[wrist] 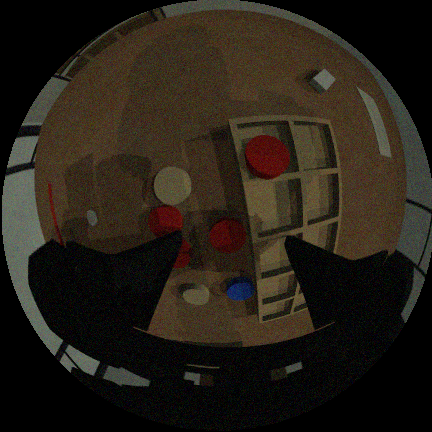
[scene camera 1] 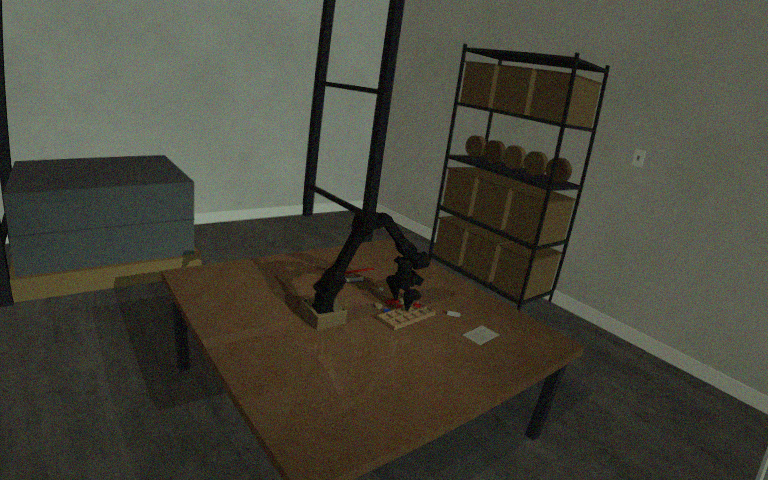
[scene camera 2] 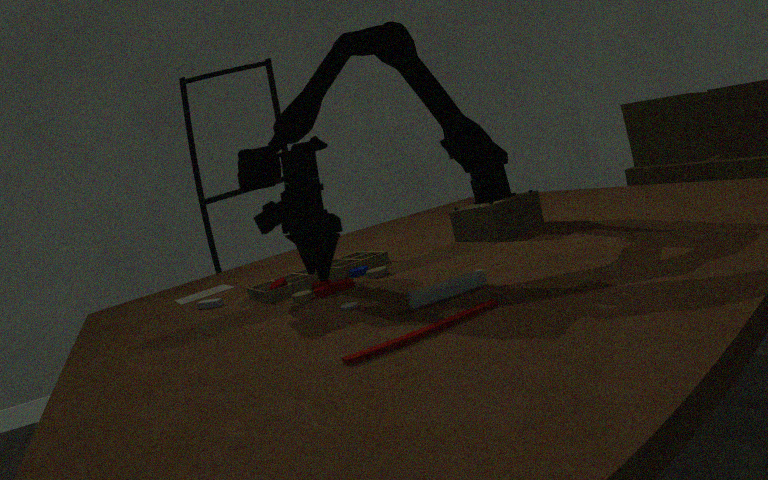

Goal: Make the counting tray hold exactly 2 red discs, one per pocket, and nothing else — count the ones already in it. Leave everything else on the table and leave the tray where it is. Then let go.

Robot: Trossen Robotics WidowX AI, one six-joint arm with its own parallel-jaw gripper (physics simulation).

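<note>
The wooden tray [scene camera 1: 396, 326] [scene camera 2: 260, 293] [wrist: 235, 122] has two columns of pockets. One red disc [scene camera 2: 277, 282] [wrist: 267, 156] lies in a corner pocket; the right finger hides some pockets at the other end. A second red disc [wrist: 227, 235] lies on the table beside the tray's long side. Two more, an upper red disc [wrist: 166, 221] and a lower red disc [wrist: 181, 254], lie further left, the lower one partly hidden by the left finger. My gripper [scene camera 2: 321, 277] [wrist: 234, 238] is open and empty, low over the second disc, its fingers spread either side in the wrist view.
A blue disc [scene camera 2: 357, 271] [wrist: 240, 289] lies close beside the tray. One cream disc [wrist: 172, 185] and another cream disc [wrist: 196, 295] lie near the red ones. A white block [scene camera 1: 453, 313] [wrist: 324, 80], paper [scene camera 1: 481, 335], grey cylinder [scene camera 2: 447, 288] and red stick [scene camera 2: 419, 332] lie further out.
</note>
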